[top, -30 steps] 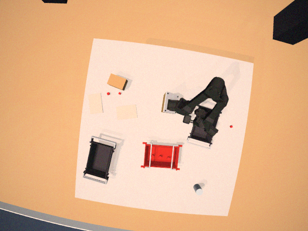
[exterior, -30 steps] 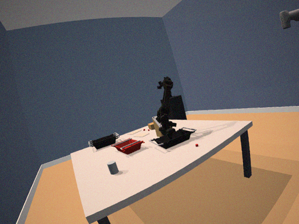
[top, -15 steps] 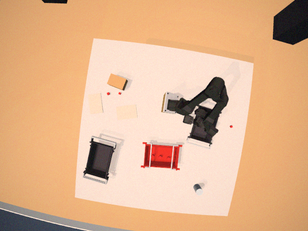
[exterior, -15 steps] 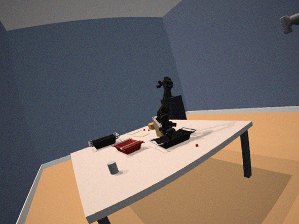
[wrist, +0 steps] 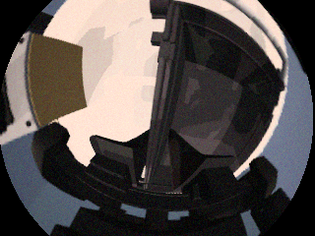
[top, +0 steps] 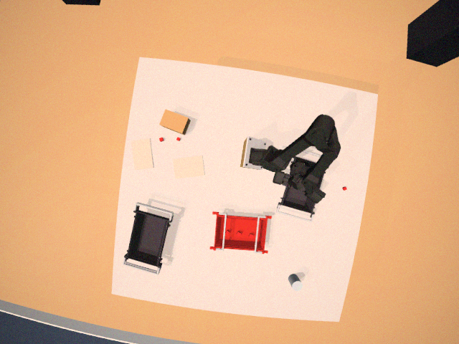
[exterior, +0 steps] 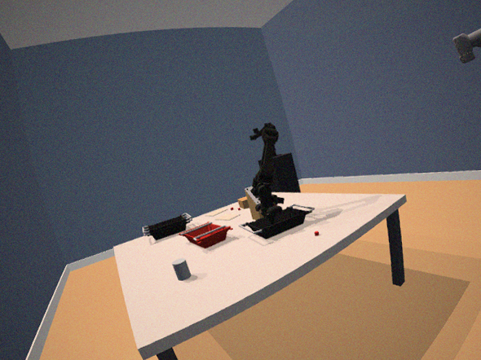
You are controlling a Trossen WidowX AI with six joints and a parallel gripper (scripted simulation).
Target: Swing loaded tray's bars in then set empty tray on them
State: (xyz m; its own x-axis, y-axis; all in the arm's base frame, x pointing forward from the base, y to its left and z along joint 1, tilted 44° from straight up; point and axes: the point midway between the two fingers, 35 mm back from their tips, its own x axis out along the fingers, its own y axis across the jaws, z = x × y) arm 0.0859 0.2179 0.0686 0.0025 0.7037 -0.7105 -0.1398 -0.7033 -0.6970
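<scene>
Right now the black tray is 1 cm ahead of my gripper tip, 7 cm to the left of it and 3 cm above it. From my gripper tip the other things lie so: grey cylinder: 52 cm ahead, 12 cm to the left, 2 cm above; tan box: 20 cm behind, 60 cm to the right, 2 cm above.
</scene>
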